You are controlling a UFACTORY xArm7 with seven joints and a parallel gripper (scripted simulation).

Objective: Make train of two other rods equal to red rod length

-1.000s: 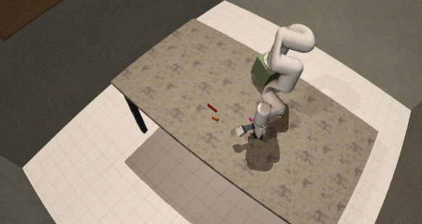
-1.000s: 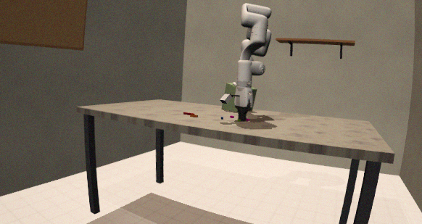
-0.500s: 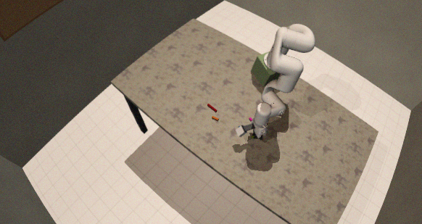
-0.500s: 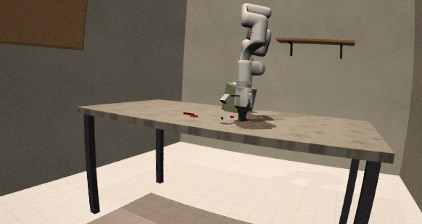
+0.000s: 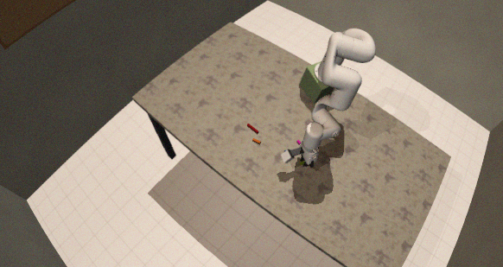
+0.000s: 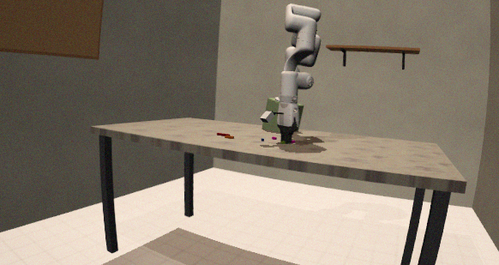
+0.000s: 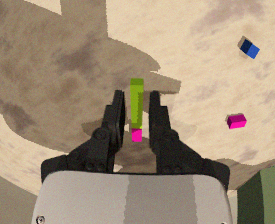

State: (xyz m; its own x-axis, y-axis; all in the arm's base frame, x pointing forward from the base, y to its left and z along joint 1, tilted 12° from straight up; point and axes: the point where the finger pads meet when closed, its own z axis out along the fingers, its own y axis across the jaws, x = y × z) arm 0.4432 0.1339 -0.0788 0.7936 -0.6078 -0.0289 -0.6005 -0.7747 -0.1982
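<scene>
Right now the lime rod is 2 cm below my hand. From my hand the other things lie so: orange rod 26 cm to the right, 2 cm below, 2 cm ahead; then red rod 31 cm to the right, 3 cm behind, 2 cm below.
</scene>
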